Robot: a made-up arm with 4 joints. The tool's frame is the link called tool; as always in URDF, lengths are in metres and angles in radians.
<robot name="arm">
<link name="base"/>
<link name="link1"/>
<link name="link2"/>
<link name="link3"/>
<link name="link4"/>
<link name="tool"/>
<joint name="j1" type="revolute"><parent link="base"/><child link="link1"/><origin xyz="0 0 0.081" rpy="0 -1.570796 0"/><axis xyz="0 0 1"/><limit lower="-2.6" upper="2.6" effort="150" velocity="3.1"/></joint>
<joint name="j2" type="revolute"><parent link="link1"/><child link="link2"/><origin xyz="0.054 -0.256 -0.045" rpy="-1.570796 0 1.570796"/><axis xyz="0 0 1"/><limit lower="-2.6" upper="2.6" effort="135" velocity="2.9"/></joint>
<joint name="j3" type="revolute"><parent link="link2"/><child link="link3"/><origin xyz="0.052 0.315 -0.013" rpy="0 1.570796 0"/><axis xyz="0 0 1"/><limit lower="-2.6" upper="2.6" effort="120" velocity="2.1"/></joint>
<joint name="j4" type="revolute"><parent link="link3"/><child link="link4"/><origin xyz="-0.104 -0.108 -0.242" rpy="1.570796 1.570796 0"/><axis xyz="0 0 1"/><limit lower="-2.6" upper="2.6" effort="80" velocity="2.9"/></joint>
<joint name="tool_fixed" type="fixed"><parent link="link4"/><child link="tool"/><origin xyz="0.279 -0.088 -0.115" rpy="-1.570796 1.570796 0"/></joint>
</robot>
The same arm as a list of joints. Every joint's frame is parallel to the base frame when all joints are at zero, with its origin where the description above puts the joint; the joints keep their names.
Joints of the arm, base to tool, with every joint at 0 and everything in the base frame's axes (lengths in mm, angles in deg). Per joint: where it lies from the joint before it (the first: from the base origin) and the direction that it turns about. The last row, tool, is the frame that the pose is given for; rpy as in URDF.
j1: axis -1 0 0 origin 0 0 81
j2: axis 0 0 -1 origin 45 -256 54
j3: axis 0 1 0 origin 315 52 13
j4: axis -1 0 0 origin -108 -242 -104
tool: origin 115 -279 -88 rpy 0 0 0
Joint limits (deg, base to tool): -148.97..148.97 -148.97..148.97 -148.97..148.97 -148.97..148.97

